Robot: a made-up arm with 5 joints.
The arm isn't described. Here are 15 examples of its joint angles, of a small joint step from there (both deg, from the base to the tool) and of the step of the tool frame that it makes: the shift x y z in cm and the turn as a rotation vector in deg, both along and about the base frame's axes.
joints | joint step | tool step
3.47 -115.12 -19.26 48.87 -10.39 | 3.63 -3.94 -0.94 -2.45 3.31 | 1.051 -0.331 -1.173 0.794 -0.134 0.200
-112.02 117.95 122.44 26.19 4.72 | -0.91 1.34 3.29 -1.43 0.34 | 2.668 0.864 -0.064 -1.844 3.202 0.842
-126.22 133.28 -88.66 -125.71 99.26 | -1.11 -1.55 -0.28 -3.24 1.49 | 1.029 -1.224 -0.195 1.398 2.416 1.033
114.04 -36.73 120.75 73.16 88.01 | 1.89 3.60 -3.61 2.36 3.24 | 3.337 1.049 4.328 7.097 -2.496 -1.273
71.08 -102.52 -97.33 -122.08 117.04 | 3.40 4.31 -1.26 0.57 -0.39 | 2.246 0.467 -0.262 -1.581 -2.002 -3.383
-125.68 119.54 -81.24 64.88 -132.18 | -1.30 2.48 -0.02 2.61 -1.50 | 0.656 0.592 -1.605 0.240 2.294 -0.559
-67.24 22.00 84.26 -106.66 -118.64 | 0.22 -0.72 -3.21 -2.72 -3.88 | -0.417 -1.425 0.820 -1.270 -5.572 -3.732
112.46 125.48 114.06 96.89 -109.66 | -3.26 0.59 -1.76 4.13 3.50 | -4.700 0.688 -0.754 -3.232 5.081 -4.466
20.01 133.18 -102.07 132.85 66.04 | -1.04 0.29 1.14 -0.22 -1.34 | 0.422 0.306 0.779 -0.832 1.839 0.248
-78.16 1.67 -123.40 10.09 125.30 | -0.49 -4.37 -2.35 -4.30 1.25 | -0.993 1.149 1.433 -3.305 3.104 -1.622
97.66 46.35 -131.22 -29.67 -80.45 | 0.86 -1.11 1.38 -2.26 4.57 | 1.384 -0.204 1.642 1.836 -2.902 -1.888
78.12 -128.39 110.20 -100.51 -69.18 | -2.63 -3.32 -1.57 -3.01 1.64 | -3.215 1.667 -0.257 -1.360 1.950 6.096
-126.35 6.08 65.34 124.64 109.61 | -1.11 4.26 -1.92 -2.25 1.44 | 0.493 -1.884 -0.536 0.996 -1.085 2.691
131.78 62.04 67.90 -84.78 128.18 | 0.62 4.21 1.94 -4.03 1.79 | 0.405 -0.771 -0.417 -0.581 1.128 -0.264
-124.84 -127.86 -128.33 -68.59 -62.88 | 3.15 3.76 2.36 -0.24 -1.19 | -2.931 -0.569 1.168 1.124 -6.013 3.187
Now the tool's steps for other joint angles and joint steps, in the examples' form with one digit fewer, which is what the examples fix.
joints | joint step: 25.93 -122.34 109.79 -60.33 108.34 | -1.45 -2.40 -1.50 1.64 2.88
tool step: -1.29 -0.72 1.92 -1.30 2.92 2.86
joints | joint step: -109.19 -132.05 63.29 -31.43 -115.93 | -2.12 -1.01 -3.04 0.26 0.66
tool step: 0.49 0.72 -0.53 2.25 4.49 -1.84
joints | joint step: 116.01 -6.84 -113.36 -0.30 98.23 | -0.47 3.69 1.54 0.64 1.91
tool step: -3.05 -0.26 -0.80 1.70 0.26 -2.62
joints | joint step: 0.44 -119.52 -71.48 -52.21 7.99 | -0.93 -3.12 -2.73 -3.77 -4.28
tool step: -1.42 0.93 1.35 -1.50 -0.02 2.00
